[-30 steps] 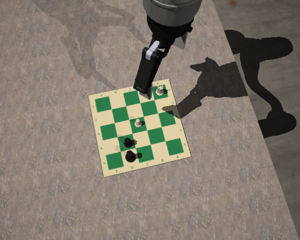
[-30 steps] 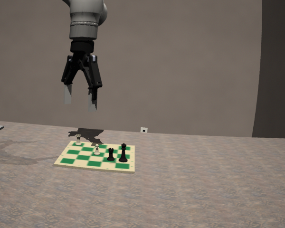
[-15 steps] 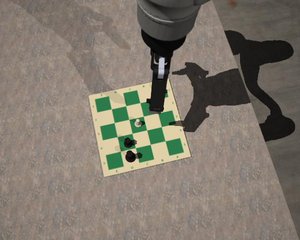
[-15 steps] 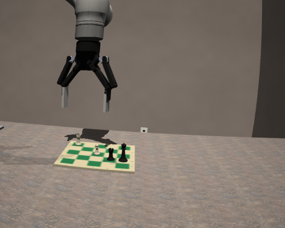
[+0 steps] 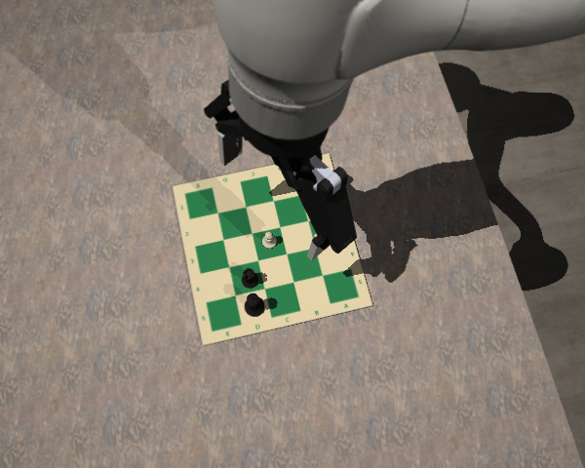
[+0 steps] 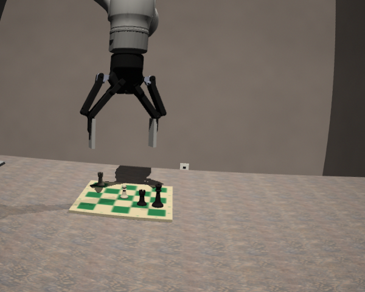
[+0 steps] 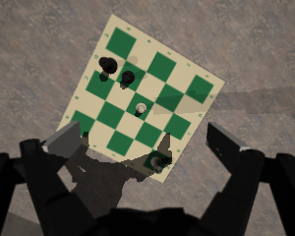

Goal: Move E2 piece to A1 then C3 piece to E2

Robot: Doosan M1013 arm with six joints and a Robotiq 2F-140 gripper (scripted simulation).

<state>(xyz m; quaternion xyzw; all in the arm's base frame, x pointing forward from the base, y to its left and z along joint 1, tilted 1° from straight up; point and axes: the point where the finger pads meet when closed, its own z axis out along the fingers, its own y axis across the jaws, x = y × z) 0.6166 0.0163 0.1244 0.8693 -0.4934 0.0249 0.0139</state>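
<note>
Now: hand 110 mm above the white pawn, 10 mm to the left of it and 10 mm short of it. Round my hand: black queen (100 mm below, 90 mm ahead, 40 mm to the right); then white piece (110 mm below, 70 mm behind, 60 mm to the left); then chessboard (130 mm below, 10 mm to the right, 10 mm ahead).
</note>
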